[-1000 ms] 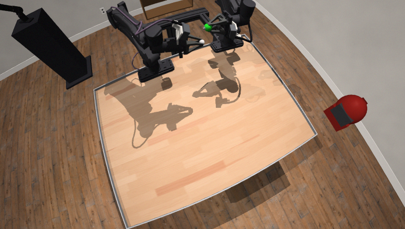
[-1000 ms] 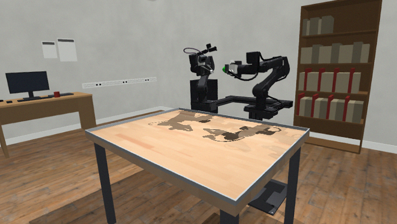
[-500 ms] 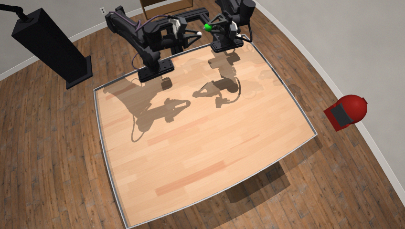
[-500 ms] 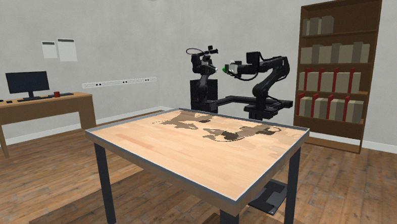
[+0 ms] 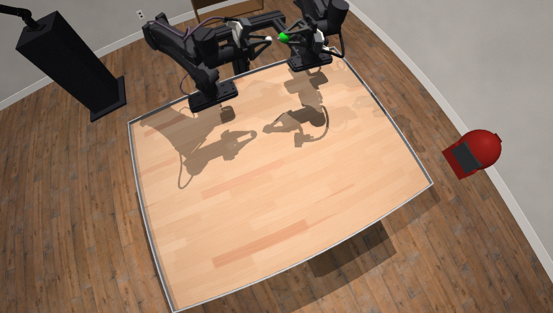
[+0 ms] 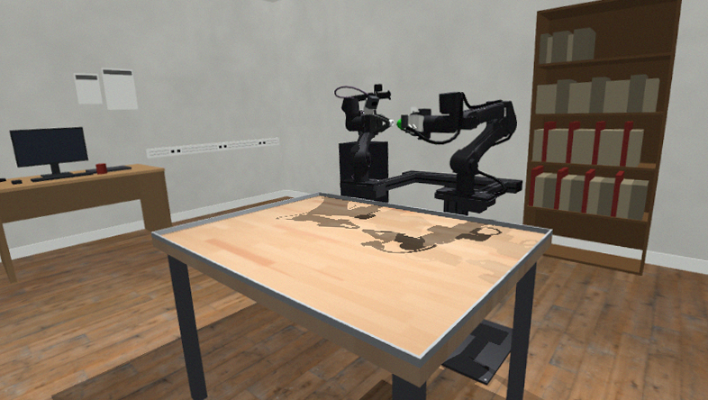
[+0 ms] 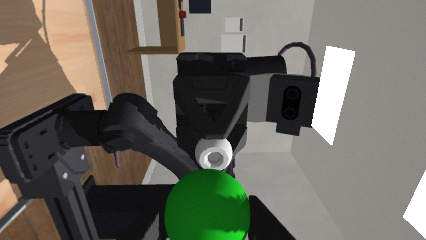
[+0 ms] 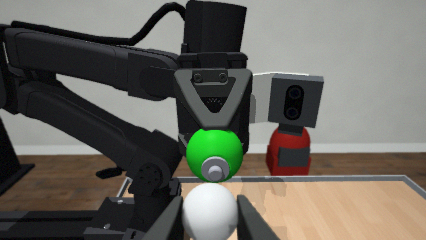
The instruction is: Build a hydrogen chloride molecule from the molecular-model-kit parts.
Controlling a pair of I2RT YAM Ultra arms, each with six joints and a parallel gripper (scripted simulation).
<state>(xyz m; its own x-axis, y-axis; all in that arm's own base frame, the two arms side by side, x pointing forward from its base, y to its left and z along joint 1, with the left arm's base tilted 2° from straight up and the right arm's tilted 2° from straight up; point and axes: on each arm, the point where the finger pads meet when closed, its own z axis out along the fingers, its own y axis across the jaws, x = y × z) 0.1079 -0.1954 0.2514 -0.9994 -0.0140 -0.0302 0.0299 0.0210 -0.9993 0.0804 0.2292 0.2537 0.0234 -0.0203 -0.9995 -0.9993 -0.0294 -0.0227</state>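
Note:
Right now the white ball is right at my right hand. Also, from my right hand: grey peg (40 mm to the left); then green ball (10 mm ahead, 60 mm to the left).
Right now my left hand is 10 mm to the left of the green ball. The rest, counted from my left hand: grey peg (20 mm to the right); then white ball (10 mm behind, 60 mm to the right).

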